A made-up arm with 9 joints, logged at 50 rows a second.
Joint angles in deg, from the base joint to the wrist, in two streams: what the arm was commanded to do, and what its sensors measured. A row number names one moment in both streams.
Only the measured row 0 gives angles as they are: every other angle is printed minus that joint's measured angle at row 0.
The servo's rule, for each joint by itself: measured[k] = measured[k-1] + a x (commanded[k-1-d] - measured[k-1]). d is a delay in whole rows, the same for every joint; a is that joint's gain. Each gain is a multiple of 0.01, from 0.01 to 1. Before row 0 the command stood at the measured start. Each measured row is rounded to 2 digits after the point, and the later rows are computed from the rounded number. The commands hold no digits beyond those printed.
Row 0, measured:
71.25, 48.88, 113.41, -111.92, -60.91, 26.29, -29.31, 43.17, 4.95
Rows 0 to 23, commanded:
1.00, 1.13, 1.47, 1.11, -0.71, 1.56, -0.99, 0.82, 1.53
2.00, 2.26, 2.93, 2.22, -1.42, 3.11, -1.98, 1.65, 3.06
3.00, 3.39, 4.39, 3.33, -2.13, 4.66, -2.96, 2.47, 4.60
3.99, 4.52, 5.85, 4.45, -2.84, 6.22, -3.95, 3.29, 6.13
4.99, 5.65, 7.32, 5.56, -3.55, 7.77, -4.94, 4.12, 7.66
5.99, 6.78, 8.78, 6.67, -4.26, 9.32, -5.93, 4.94, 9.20
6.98, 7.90, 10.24, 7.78, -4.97, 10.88, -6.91, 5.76, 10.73
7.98, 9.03, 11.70, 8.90, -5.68, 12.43, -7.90, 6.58, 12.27
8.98, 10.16, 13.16, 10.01, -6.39, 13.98, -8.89, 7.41, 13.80
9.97, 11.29, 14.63, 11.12, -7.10, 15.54, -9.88, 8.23, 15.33
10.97, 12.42, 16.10, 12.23, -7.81, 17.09, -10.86, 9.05, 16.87
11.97, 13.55, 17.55, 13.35, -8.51, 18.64, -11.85, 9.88, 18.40
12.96, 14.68, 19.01, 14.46, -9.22, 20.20, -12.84, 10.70, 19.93
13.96, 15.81, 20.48, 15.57, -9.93, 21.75, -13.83, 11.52, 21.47
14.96, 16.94, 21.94, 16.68, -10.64, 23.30, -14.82, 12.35, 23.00
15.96, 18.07, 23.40, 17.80, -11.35, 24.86, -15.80, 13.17, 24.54
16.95, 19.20, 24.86, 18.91, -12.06, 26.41, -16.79, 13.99, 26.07
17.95, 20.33, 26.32, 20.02, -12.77, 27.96, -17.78, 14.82, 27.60
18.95, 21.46, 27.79, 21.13, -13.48, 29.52, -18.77, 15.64, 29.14
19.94, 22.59, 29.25, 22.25, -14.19, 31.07, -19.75, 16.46, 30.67
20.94, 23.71, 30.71, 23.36, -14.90, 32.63, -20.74, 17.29, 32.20
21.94, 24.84, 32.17, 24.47, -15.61, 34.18, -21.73, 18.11, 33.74
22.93, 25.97, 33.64, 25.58, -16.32, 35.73, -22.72, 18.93, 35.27
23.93, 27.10, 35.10, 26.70, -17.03, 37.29, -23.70, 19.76, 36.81
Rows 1 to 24, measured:
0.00, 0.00, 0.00, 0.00, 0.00, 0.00, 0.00, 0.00, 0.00
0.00, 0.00, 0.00, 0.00, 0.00, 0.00, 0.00, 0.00, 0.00
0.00, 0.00, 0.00, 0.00, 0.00, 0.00, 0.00, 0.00, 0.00
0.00, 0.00, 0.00, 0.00, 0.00, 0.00, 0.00, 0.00, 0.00
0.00, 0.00, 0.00, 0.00, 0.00, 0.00, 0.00, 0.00, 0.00
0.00, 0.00, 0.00, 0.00, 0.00, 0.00, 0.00, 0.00, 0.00
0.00, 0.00, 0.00, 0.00, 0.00, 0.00, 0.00, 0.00, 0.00
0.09, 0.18, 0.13, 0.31, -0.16, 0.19, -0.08, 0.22, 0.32
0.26, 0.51, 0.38, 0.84, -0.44, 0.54, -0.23, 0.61, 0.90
0.51, 0.97, 0.74, 1.54, -0.81, 1.03, -0.45, 1.11, 1.68
0.82, 1.54, 1.20, 2.35, -1.26, 1.65, -0.73, 1.70, 2.61
1.20, 2.20, 1.75, 3.25, -1.76, 2.38, -1.07, 2.35, 3.67
1.63, 2.93, 2.38, 4.21, -2.31, 3.21, -1.46, 3.05, 4.83
2.11, 3.73, 3.09, 5.21, -2.90, 4.13, -1.90, 3.78, 6.07
2.64, 4.58, 3.86, 6.24, -3.51, 5.13, -2.38, 4.54, 7.37
3.21, 5.47, 4.70, 7.30, -4.14, 6.19, -2.90, 5.31, 8.72
3.82, 6.40, 5.59, 8.37, -4.79, 7.31, -3.46, 6.10, 10.11
4.46, 7.36, 6.54, 9.45, -5.45, 8.48, -4.05, 6.90, 11.53
5.14, 8.35, 7.53, 10.54, -6.12, 9.70, -4.67, 7.70, 12.97
5.84, 9.36, 8.56, 11.64, -6.80, 10.96, -5.32, 8.51, 14.43
6.57, 10.39, 9.63, 12.74, -7.49, 12.25, -6.00, 9.32, 15.91
7.33, 11.44, 10.74, 13.84, -8.18, 13.58, -6.71, 10.14, 17.40
8.11, 12.50, 11.88, 14.95, -8.88, 14.93, -7.44, 10.96, 18.90
8.91, 13.57, 13.05, 16.06, -9.58, 16.31, -8.19, 11.78, 20.41
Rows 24 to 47, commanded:
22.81, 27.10, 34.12, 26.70, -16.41, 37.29, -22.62, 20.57, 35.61
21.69, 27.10, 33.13, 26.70, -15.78, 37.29, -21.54, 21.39, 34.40
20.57, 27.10, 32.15, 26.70, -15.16, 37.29, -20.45, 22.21, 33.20
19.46, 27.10, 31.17, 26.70, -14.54, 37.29, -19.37, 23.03, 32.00
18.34, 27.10, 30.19, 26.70, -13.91, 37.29, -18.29, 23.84, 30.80
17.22, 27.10, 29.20, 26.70, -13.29, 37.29, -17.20, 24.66, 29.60
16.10, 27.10, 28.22, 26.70, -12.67, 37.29, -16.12, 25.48, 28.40
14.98, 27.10, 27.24, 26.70, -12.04, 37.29, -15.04, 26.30, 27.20
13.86, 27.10, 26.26, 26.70, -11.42, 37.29, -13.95, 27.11, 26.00
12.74, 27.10, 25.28, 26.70, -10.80, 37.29, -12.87, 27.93, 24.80
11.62, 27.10, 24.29, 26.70, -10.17, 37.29, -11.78, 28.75, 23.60
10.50, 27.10, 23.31, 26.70, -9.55, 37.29, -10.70, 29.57, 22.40
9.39, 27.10, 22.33, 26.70, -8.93, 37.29, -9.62, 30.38, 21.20
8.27, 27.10, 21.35, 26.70, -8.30, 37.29, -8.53, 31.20, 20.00
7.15, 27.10, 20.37, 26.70, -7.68, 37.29, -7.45, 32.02, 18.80
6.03, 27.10, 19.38, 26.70, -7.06, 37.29, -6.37, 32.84, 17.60
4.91, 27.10, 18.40, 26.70, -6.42, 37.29, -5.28, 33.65, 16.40
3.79, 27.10, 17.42, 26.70, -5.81, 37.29, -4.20, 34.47, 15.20
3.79, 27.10, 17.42, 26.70, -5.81, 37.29, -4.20, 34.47, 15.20
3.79, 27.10, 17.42, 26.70, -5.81, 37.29, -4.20, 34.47, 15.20
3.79, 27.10, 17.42, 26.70, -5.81, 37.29, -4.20, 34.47, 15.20
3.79, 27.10, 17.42, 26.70, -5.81, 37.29, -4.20, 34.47, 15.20
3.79, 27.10, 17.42, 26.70, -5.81, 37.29, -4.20, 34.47, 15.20
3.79, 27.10, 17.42, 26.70, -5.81, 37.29, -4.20, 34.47, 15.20
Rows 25 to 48, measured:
9.72, 14.65, 14.24, 17.17, -10.28, 17.71, -8.96, 12.60, 21.92
10.55, 15.74, 15.46, 18.28, -10.98, 19.13, -9.74, 13.42, 23.44
11.40, 16.84, 16.70, 19.39, -11.69, 20.56, -10.54, 14.24, 24.96
12.26, 17.94, 17.96, 20.50, -12.40, 22.01, -11.36, 15.06, 26.48
13.13, 19.04, 19.24, 21.61, -13.11, 23.47, -12.19, 15.88, 28.00
14.01, 20.15, 20.54, 22.72, -13.82, 24.94, -13.03, 16.70, 29.53
14.90, 21.26, 21.85, 23.83, -14.53, 26.42, -13.88, 17.53, 31.06
15.61, 22.19, 22.95, 24.63, -14.94, 27.72, -14.58, 18.35, 32.02
16.16, 22.98, 23.87, 25.21, -15.12, 28.87, -15.14, 19.17, 32.52
16.56, 23.64, 24.62, 25.63, -15.13, 29.88, -15.56, 19.99, 32.66
16.82, 24.19, 25.21, 25.93, -15.00, 30.77, -15.86, 20.81, 32.52
16.96, 24.66, 25.66, 26.15, -14.76, 31.55, -16.05, 21.63, 32.16
16.98, 25.05, 25.98, 26.30, -14.44, 32.24, -16.14, 22.45, 31.62
16.90, 25.38, 26.18, 26.41, -14.05, 32.85, -16.14, 23.27, 30.94
16.73, 25.66, 26.28, 26.49, -13.61, 33.38, -16.05, 24.09, 30.15
16.47, 25.89, 26.28, 26.55, -13.13, 33.85, -15.88, 24.91, 29.28
16.13, 26.08, 26.19, 26.59, -12.62, 34.26, -15.64, 25.73, 28.34
15.72, 26.24, 26.02, 26.62, -12.08, 34.62, -15.33, 26.55, 27.34
15.25, 26.38, 25.78, 26.64, -11.52, 34.94, -14.96, 27.37, 26.30
14.72, 26.50, 25.47, 26.66, -10.95, 35.22, -14.53, 28.18, 25.23
14.14, 26.60, 25.10, 26.67, -10.37, 35.47, -14.05, 29.00, 24.13
13.51, 26.68, 24.67, 26.68, -9.78, 35.69, -13.52, 29.82, 23.01
12.84, 26.75, 24.19, 26.69, -9.18, 35.88, -12.95, 30.64, 21.87
12.13, 26.81, 23.67, 26.69, -8.57, 36.05, -12.34, 31.45, 20.72

